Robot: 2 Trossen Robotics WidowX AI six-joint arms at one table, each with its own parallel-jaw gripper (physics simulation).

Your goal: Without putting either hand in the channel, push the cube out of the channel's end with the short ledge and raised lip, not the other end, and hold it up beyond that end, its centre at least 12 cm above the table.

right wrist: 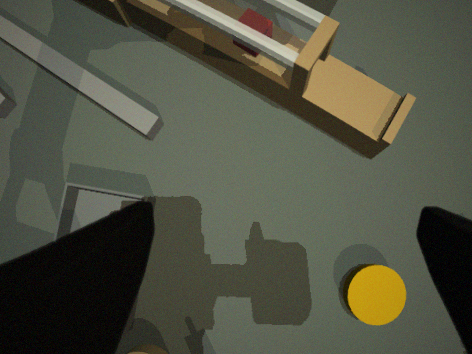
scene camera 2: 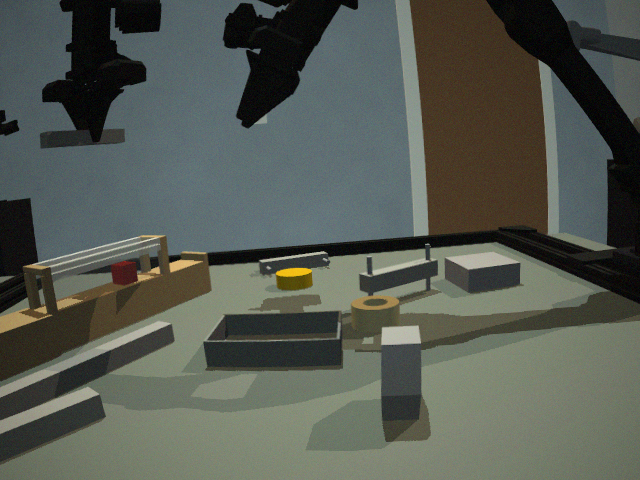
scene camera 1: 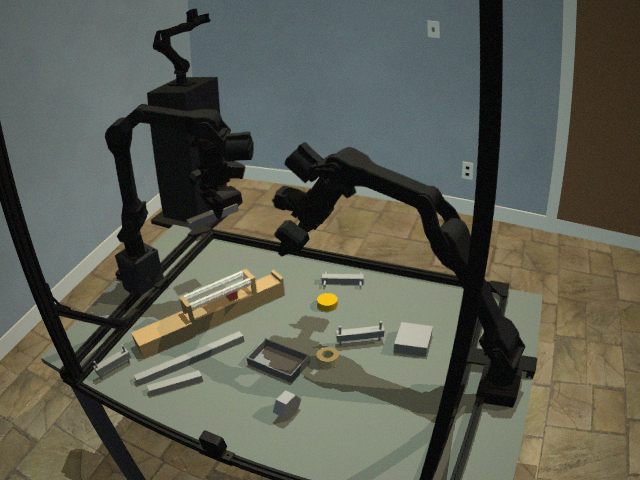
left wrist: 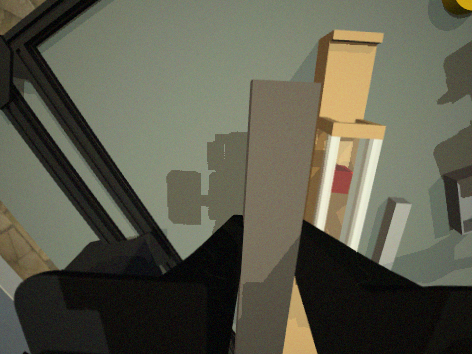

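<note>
The wooden channel (scene camera 1: 217, 313) (scene camera 2: 62, 330) (left wrist: 347, 80) (right wrist: 350, 97) has clear bars over its middle. Its short ledge with a raised lip is at the right in scene camera 1 and at the top in the left wrist view. The red cube (scene camera 1: 232, 296) (scene camera 2: 124, 272) (left wrist: 342, 179) (right wrist: 254, 31) sits inside, under the bars, nearer the lipped end. My left gripper (scene camera 2: 95, 135) (left wrist: 265, 226) is shut on a grey bar (scene camera 1: 200, 220) (scene camera 2: 62, 138) (left wrist: 282, 150), held level high above the table behind the channel. My right gripper (scene camera 2: 242, 122) (right wrist: 288, 219) is open and empty, high above the table.
A long grey bar (scene camera 1: 191, 356) (scene camera 2: 93, 362) and a shorter bar (scene camera 1: 174, 382) lie before the channel. A dark tray (scene camera 1: 268, 369), tape ring (scene camera 1: 320, 356), yellow disc (scene camera 1: 327, 301), grey box (scene camera 1: 413, 338), upright block (scene camera 2: 400, 366) and pegged bars (scene camera 1: 360, 334) (scene camera 1: 342, 279) (scene camera 1: 112, 363) stand around.
</note>
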